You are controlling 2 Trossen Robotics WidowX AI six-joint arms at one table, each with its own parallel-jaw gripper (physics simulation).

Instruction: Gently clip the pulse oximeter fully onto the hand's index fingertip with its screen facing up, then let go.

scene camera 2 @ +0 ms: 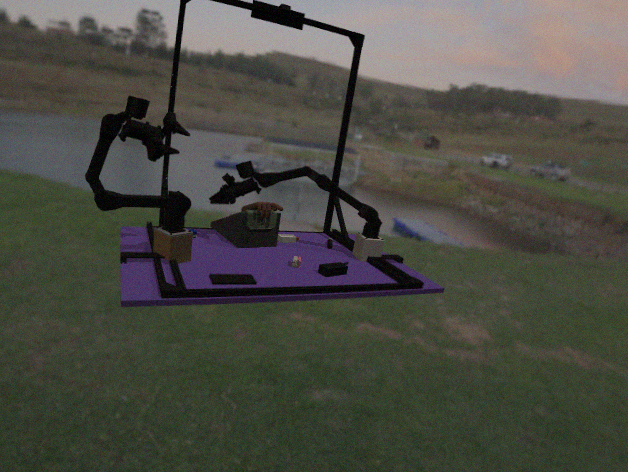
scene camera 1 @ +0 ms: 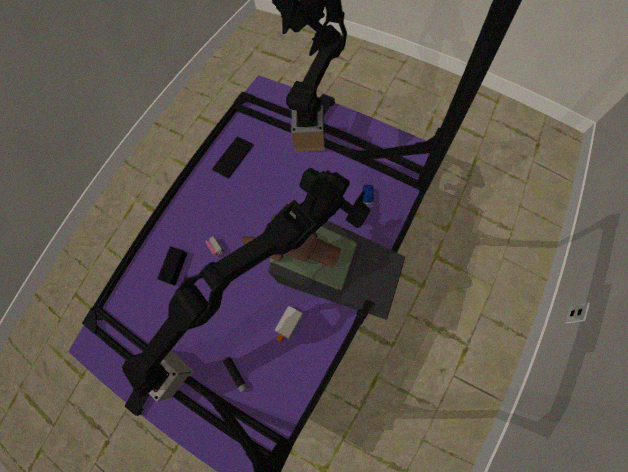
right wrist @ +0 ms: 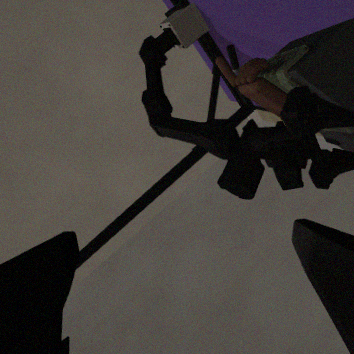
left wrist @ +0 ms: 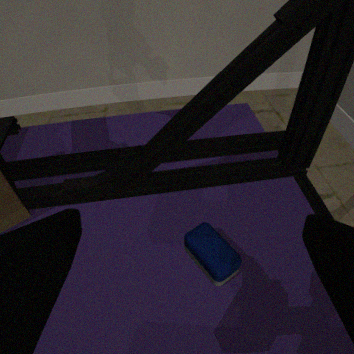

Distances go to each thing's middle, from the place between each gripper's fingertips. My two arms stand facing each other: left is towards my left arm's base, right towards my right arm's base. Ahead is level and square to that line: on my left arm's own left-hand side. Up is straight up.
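There is the grey-green block (scene camera 1: 335,277), and counting from my right hand I find it 36 cm to the left, 21 cm behind and 30 cm below. The dark grey plate (scene camera 1: 375,270) is 35 cm to the left of that same right hand, 28 cm behind it and 38 cm below it.
My left hand is 10 mm short of the grey-green block and 200 mm to the right of it, 50 mm above it. As for the dark grey plate, I see it 60 mm behind my left hand, 190 mm to the left of it and 130 mm below it.
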